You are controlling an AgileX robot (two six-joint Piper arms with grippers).
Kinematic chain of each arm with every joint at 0, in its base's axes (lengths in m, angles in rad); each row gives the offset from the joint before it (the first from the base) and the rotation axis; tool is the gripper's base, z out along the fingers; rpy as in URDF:
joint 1: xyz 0 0 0.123 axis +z
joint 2: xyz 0 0 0 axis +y
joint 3: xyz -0.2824 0 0.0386 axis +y
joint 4: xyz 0.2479 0 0.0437 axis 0.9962 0 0.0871
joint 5: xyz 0 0 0 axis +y
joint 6: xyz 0.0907 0 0.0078 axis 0.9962 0 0.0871
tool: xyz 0 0 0 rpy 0 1.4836 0
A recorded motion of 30 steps. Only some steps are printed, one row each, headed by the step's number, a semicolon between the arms.
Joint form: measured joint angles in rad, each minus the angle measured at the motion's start. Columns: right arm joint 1, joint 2, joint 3, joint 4, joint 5, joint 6; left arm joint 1, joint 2, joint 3, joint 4, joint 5, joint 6.
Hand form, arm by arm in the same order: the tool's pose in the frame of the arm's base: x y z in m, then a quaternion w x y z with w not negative. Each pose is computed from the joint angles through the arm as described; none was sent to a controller.
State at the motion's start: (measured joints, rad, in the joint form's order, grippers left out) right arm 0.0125 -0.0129 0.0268 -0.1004 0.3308 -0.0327; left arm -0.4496 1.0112 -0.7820 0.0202 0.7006 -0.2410
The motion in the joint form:
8: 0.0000 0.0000 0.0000 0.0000 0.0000 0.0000; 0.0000 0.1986 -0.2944 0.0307 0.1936 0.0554
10: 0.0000 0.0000 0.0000 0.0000 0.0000 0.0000; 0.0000 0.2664 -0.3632 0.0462 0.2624 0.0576
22: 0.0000 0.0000 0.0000 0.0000 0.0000 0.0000; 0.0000 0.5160 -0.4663 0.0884 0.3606 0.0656
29: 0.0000 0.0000 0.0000 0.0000 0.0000 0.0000; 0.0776 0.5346 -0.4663 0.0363 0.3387 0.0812
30: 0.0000 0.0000 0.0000 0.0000 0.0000 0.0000; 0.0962 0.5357 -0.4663 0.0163 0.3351 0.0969
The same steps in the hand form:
8: 0.0536 -0.0023 0.1750 0.60924 -0.04551 0.79022 -0.04804; 0.2190 -0.1017 0.3377 0.30184 0.13401 0.94098 -0.07417
10: 0.0536 -0.0023 0.1750 0.60924 -0.04551 0.79022 -0.04804; 0.2321 -0.1065 0.3382 0.27345 0.13797 0.95026 -0.05648
22: 0.0536 -0.0023 0.1750 0.60924 -0.04551 0.79022 -0.04804; 0.2785 -0.1248 0.2945 0.16606 0.15322 0.97414 -0.00009
29: 0.0536 -0.0023 0.1750 0.60924 -0.04551 0.79022 -0.04804; 0.2904 -0.1085 0.2891 0.16114 0.11468 0.98011 -0.01660
30: 0.0536 -0.0023 0.1750 0.60924 -0.04551 0.79022 -0.04804; 0.2923 -0.1048 0.2888 0.16034 0.10969 0.98067 -0.02320

